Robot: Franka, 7 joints.
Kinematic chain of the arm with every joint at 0, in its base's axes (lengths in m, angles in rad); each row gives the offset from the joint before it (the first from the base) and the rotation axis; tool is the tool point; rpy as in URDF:
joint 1: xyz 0 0 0.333 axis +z
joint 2: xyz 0 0 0 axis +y
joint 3: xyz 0 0 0.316 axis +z
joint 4: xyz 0.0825 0 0 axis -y
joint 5: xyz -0.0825 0 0.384 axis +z
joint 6: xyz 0 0 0 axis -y
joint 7: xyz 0.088 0 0 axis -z
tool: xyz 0 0 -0.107 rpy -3.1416 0 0
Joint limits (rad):
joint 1: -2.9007..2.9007
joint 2: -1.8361..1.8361
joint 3: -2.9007..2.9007
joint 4: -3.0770..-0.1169
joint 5: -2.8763..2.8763
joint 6: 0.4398..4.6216
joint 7: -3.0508..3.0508
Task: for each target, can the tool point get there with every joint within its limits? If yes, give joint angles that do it. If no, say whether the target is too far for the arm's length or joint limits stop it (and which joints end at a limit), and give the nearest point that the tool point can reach.
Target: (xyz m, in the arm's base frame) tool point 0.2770 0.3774 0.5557
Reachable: yes | joints 0.6913 -0.1922 -0.0078 -2.3312 -1.0798 3.7602 0.8823
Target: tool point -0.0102 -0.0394 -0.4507
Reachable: no: joint limits stop it (at a limit: joint 2) | nearest point -0.0226 -0.0872 -0.3244 | short by 0.136 m
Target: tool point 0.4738 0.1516 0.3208
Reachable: yes | joints 1.7521 0.1562 -1.4187 -2.5389 0.1346 3.0667 -1.1683
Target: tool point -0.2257 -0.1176 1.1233
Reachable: yes | joints -0.7826 -0.5947 -0.5522 -0.9367 0.7957 2.5311 -2.3119
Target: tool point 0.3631 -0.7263 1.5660
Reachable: no: too far | nearest point 0.2110 -0.4220 1.0495 | short by 0.618 m
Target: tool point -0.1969 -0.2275 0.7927
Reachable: yes | joints -1.3421 -0.6938 -0.7415 -2.1756 2.2076 0.7907 1.1429
